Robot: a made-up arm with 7 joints. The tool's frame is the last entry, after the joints.
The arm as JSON. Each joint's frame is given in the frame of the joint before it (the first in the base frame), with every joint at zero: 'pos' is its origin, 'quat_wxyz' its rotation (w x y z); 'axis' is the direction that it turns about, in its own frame. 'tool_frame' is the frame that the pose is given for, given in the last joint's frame.
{
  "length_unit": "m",
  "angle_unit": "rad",
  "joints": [
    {
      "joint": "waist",
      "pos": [
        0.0,
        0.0,
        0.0
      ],
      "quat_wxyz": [
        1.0,
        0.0,
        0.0,
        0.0
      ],
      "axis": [
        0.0,
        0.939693,
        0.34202
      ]
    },
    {
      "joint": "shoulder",
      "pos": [
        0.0,
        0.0,
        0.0
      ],
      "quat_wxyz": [
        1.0,
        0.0,
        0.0,
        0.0
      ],
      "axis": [
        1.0,
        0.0,
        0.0
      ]
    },
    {
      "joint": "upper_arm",
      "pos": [
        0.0,
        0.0,
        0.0
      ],
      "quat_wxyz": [
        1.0,
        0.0,
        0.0,
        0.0
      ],
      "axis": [
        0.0,
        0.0,
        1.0
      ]
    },
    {
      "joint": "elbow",
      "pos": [
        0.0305,
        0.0,
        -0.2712
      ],
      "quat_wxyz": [
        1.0,
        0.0,
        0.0,
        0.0
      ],
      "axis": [
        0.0,
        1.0,
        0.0
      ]
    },
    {
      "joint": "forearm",
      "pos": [
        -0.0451,
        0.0,
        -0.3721
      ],
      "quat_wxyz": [
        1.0,
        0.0,
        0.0,
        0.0
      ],
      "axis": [
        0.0,
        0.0,
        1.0
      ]
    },
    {
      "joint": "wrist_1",
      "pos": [
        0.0,
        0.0,
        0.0
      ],
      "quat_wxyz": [
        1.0,
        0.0,
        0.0,
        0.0
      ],
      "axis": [
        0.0,
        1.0,
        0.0
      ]
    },
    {
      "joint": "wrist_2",
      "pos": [
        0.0,
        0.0,
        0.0
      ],
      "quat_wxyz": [
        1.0,
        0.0,
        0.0,
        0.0
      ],
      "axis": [
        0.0,
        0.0,
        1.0
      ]
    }
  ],
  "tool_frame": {
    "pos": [
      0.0,
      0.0,
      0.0
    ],
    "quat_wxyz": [
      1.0,
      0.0,
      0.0,
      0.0
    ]
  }
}
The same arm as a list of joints. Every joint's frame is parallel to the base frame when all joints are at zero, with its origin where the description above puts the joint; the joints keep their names.
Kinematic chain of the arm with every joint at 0, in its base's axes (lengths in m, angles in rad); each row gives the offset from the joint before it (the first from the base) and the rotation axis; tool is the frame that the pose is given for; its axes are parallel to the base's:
waist: xyz 0 0 0 axis 0 0.9397 0.342
shoulder: xyz 0 0 0 axis +x
upper_arm: xyz 0 0 0 axis +z
elbow: xyz 0.0305 0 -0.2712 axis +y
forearm: xyz -0.0451 0 -0.3721 axis +z
wrist_1: xyz 0 0 0 axis +y
wrist_2: xyz 0 0 0 axis +z
tool: xyz 0 0 0

